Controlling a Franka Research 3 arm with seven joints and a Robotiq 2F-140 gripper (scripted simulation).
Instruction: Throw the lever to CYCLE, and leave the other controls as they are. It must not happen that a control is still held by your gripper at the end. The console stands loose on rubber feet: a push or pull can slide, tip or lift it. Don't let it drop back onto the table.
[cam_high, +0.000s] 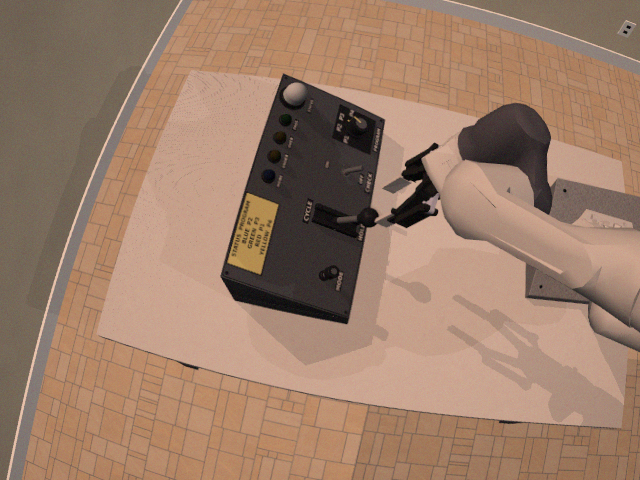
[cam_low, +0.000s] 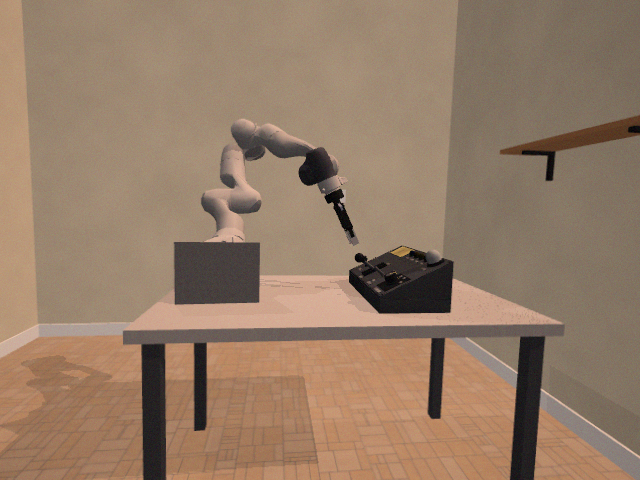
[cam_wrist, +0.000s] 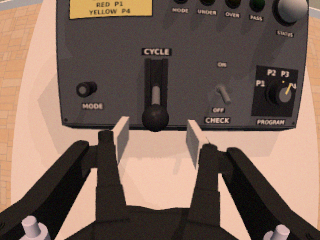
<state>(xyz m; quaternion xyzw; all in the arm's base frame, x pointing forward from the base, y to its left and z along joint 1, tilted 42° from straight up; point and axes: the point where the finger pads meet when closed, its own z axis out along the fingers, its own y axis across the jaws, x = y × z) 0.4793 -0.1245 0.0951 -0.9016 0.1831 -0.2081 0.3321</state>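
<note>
The dark console lies 120 mm ahead of my hand, 80 mm to the right of it and 140 mm below it. The rest, counted from my hand: mode knob: 110 mm ahead, 110 mm to the left, 120 mm below; check toggle: 70 mm ahead, 130 mm to the right, 120 mm below; program dial: 70 mm ahead, 260 mm to the right, 120 mm below.
</note>
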